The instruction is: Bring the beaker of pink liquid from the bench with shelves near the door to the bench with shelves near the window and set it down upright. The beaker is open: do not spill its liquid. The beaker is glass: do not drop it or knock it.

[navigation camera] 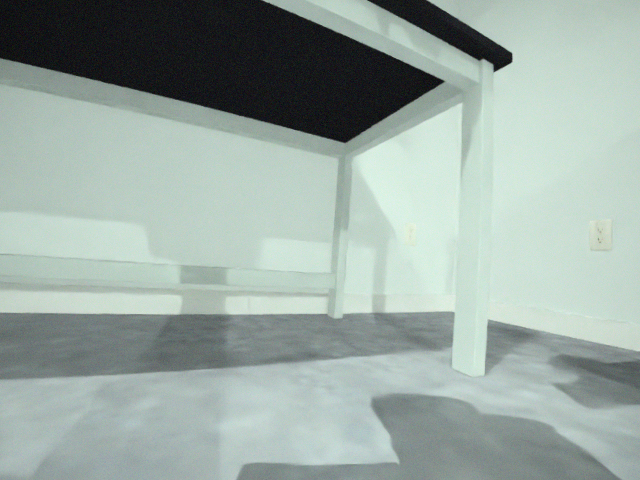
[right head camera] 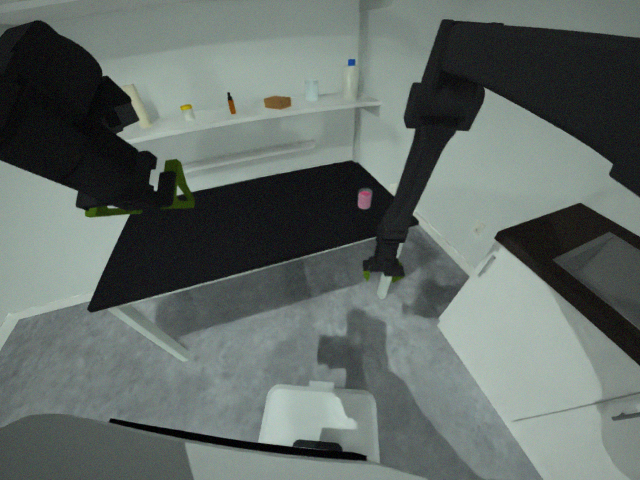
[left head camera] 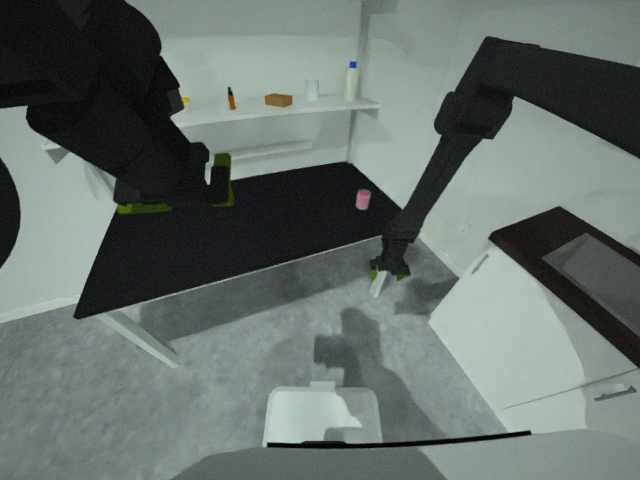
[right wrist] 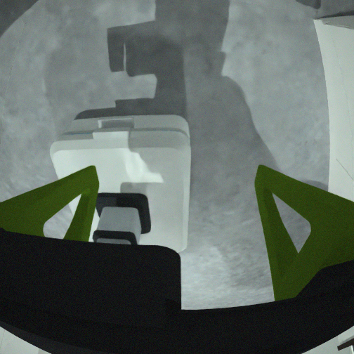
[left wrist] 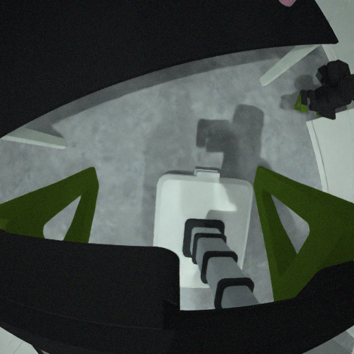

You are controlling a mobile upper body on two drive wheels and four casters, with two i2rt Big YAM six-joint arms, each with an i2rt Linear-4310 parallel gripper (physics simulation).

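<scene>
The beaker of pink liquid [left head camera: 362,199] [right head camera: 364,199] stands upright on the black bench top [left head camera: 248,227] [right head camera: 248,222], near its right end; its edge shows at the top of the left wrist view [left wrist: 286,2]. My right gripper [left head camera: 387,277] [right head camera: 382,277] [left wrist: 305,110] [right wrist: 176,173] is open and empty. It hangs in front of the bench's front edge, below the beaker in the head views and a little to its right. My left gripper [left head camera: 178,209] [right head camera: 149,209] [left wrist: 175,175] is open and empty at the bench's left end, far from the beaker. The beaker does not show in the right wrist view.
A wall shelf [left head camera: 248,113] [right head camera: 217,121] above the bench holds bottles, a brown box [left head camera: 278,100] and a clear glass [left head camera: 311,89]. A white cabinet [left head camera: 516,320] [right head camera: 527,320] with a dark top stands at the right. A bench leg [navigation camera: 473,232] stands near the right wall.
</scene>
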